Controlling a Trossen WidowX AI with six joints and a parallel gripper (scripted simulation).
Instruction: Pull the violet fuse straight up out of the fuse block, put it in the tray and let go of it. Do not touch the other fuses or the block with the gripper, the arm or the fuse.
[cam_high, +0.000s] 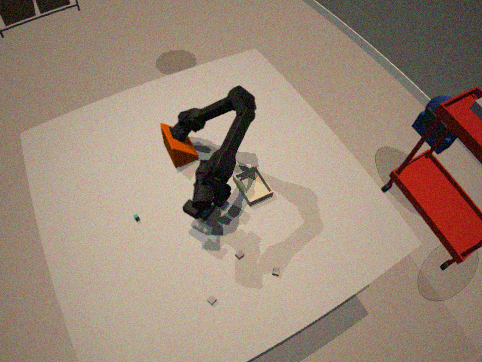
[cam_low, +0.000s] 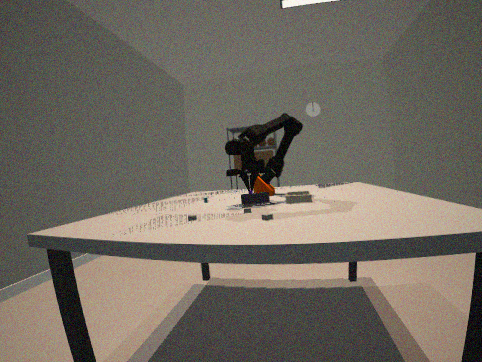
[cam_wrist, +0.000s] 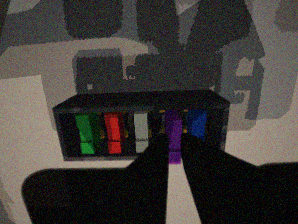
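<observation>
The beige tray lies 200 mm to the left of my gripper tip, 50 mm below it and 40 mm behind it. Round my gripper tip: violet fuse (10 mm below).
</observation>
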